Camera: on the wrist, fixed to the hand. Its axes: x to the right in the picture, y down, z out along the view.
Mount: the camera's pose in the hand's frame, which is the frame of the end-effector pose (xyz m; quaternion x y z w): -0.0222 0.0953 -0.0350 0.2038 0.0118 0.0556 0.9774
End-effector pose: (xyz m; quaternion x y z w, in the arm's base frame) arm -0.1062 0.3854 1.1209 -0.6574 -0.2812 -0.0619 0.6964
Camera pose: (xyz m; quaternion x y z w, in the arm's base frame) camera -0.0704 0.3580 1.0272 -0.5155 -0.2427 0.0278 0.8213
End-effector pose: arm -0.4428 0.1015 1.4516 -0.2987 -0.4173 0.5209 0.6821
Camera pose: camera -0.4584 0.1077 1.3490 -0.1823 -0.2770 0.6286 0.7035
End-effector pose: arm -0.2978 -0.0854 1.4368 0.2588 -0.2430 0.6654 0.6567
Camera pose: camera -0.3939 -0.0806 1.3975 0.3654 -0.1085 0.7394 0.5550
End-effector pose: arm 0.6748 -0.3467 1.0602 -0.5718 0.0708 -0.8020 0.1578
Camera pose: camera 0.6649 -0.4312 1.0006 -0.5133 -0.0606 -0.7962 0.3145
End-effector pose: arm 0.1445 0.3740 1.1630 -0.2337 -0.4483 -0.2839 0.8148
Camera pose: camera 0.2198 0.4269 1.1147 -0.0839 -0.4734 -0.1436 0.8650
